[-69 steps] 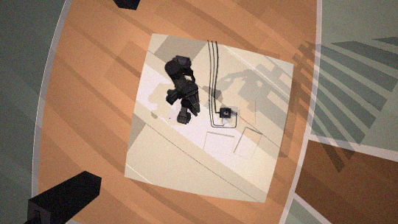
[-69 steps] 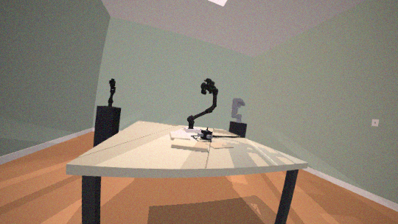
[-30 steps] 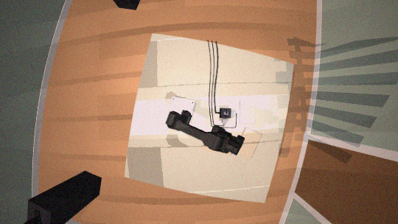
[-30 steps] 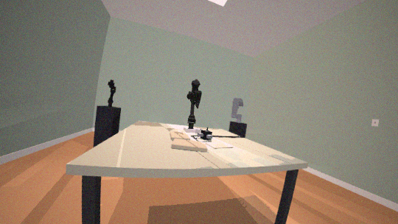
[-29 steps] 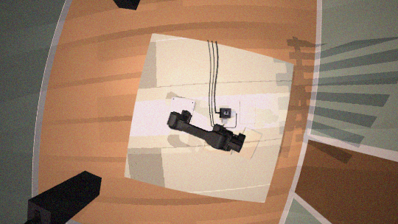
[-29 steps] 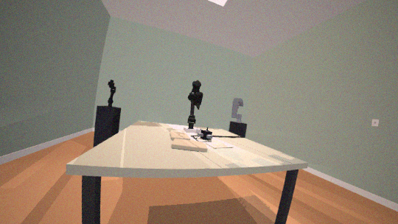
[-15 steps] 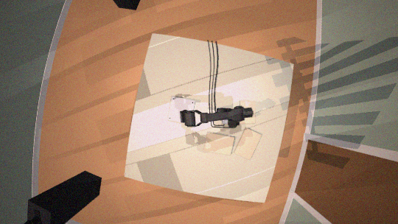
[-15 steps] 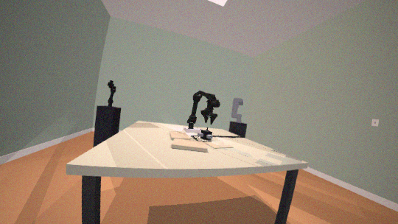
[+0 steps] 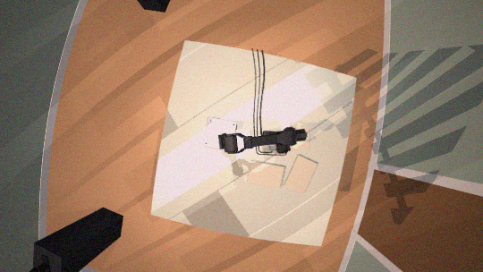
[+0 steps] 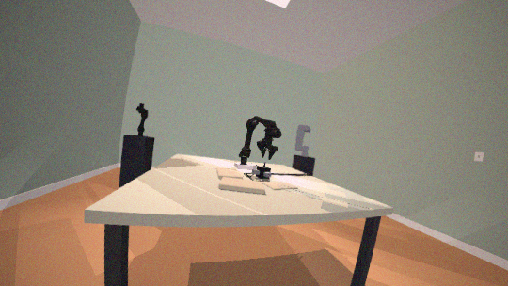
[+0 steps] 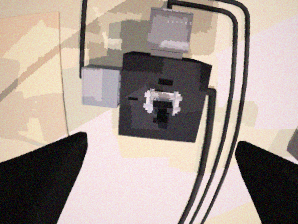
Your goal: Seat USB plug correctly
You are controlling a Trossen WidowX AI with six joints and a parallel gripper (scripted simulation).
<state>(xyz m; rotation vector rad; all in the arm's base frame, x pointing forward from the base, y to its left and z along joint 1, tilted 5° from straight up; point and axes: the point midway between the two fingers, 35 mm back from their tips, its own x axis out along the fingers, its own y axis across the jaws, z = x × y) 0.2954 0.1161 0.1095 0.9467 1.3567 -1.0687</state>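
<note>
Right now the USB plug is 50 mm below my gripper tip.
</note>
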